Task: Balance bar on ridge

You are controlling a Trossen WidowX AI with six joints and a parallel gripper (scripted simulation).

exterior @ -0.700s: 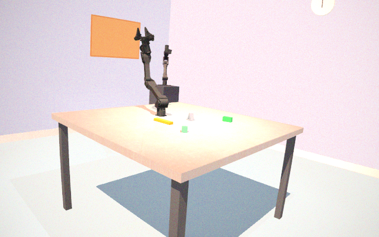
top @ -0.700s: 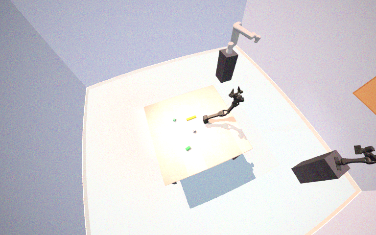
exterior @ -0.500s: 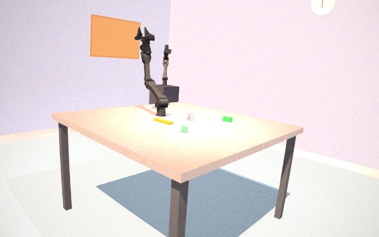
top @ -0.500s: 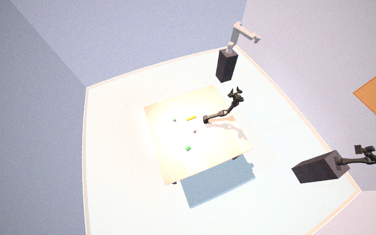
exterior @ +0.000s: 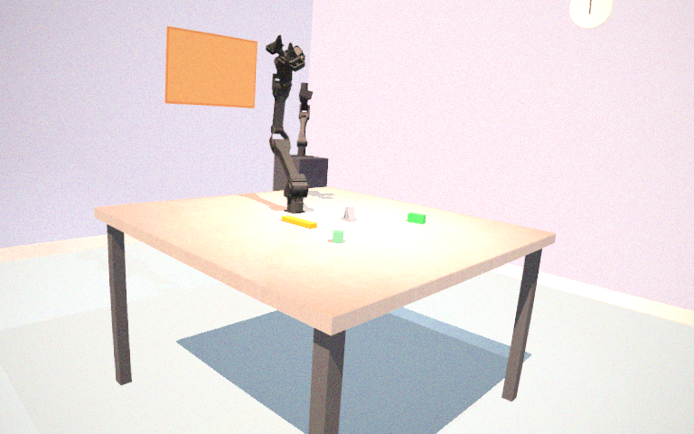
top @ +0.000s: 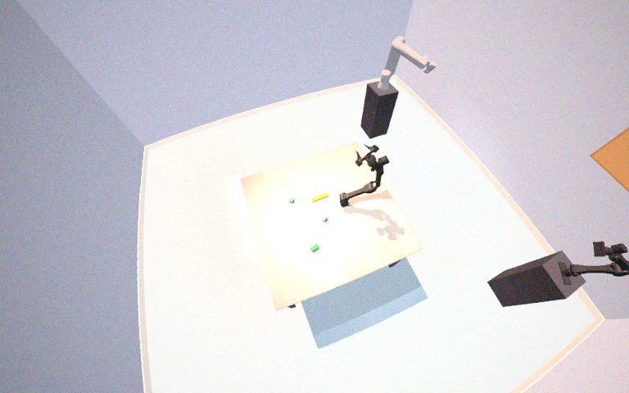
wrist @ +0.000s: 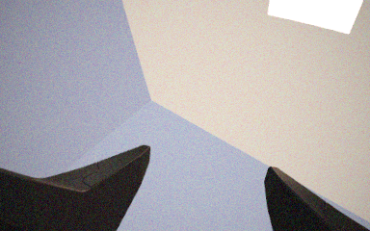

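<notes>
The bar lies 260 mm ahead of my gripper tip, 110 mm to the right of it and 680 mm below it.
</notes>
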